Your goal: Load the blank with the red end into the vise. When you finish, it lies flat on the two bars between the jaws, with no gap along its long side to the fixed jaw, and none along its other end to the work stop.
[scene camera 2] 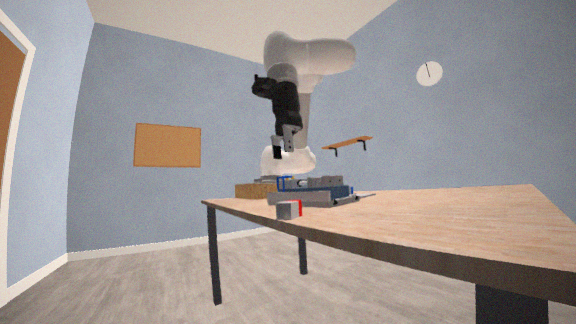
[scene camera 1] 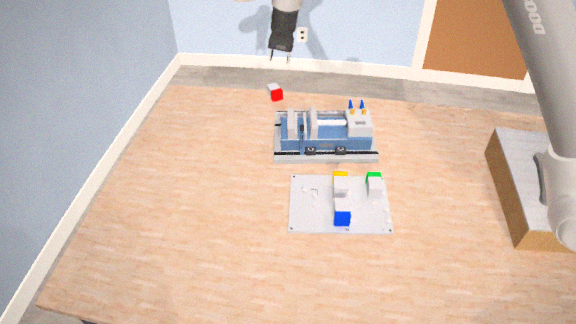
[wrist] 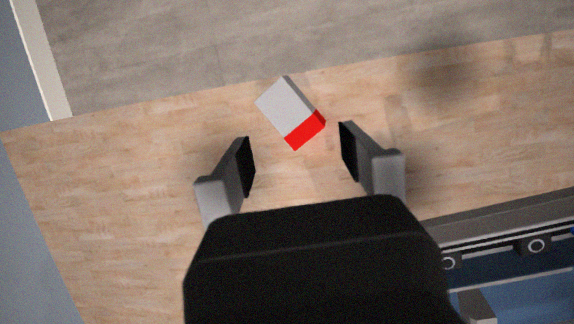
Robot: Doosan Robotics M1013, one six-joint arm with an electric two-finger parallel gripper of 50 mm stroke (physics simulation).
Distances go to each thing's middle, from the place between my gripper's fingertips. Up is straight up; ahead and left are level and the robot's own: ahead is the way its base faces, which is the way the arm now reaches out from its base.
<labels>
The blank with red end [wrist: 284, 105] is 13 cm below my hand and 2 cm ahead of it.
</labels>
